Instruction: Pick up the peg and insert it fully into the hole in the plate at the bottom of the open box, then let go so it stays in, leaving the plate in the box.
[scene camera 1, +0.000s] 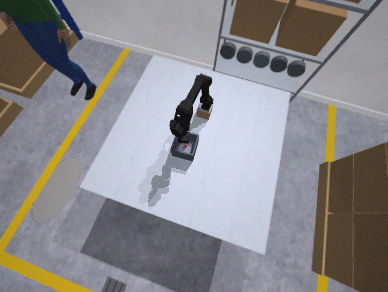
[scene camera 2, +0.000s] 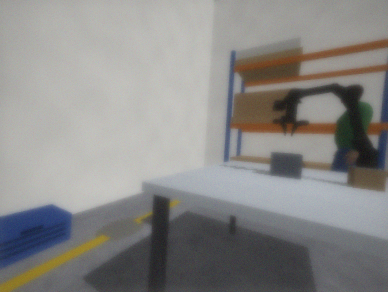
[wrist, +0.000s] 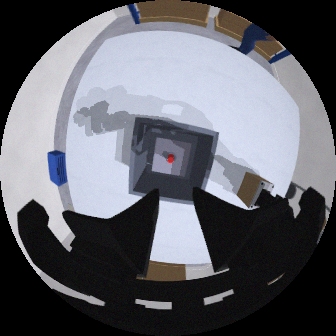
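Pixels of known places: gripper, fingertip midpoint: (scene camera 1: 184, 134) (scene camera 2: 288, 136) (wrist: 175, 192); arm's base at its link origin: (scene camera 1: 206, 106) (scene camera 2: 366, 167) (wrist: 262, 197).
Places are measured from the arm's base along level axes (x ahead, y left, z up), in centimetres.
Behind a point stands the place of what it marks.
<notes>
The red peg (scene camera 1: 185, 146) {y -1.8, x 35.7, z -2.4 cm} (wrist: 170, 158) {y -2.4, x 35.0, z -1.1 cm} stands at the hole near the middle of the light plate (wrist: 161, 149) {y -3.4, x 37.8, z -4.1 cm}; its short red top shows, and its depth in the hole cannot be told. The plate lies on the bottom of the dark grey open box (scene camera 1: 182, 156) {y -1.0, x 42.9, z -4.3 cm} (scene camera 2: 286, 165) {y 5.6, x 33.5, z -2.8 cm} (wrist: 201, 162) {y -3.9, x 28.1, z 0.1 cm}. In scene camera 2 the box walls hide the peg and plate. My gripper (scene camera 2: 289, 133) {y -2.6, x 34.4, z 14.7 cm} (wrist: 175, 192) {y -2.6, x 34.4, z 14.7 cm} is open and empty, its fingers pointing down well above the box, apart from the peg. In scene camera 1 the arm hides the fingertips.
The box stands on the white table (scene camera 1: 235, 165) {y 36.6, x 32.5, z -9.9 cm} (scene camera 2: 200, 187) {y 61.2, x 57.7, z -9.9 cm} (wrist: 190, 65) {y -35.5, x 37.9, z -9.9 cm}. A brown block (scene camera 1: 203, 114) {y 0.2, x 5.4, z -3.8 cm} (scene camera 2: 367, 178) {y 4.6, x 0.5, z -4.7 cm} (wrist: 247, 187) {y -0.6, x 5.4, z -5.1 cm} is at the arm's base. A person (scene camera 1: 42, 42) (scene camera 2: 350, 127) is beyond the table. Shelving (scene camera 2: 231, 105) stands behind.
</notes>
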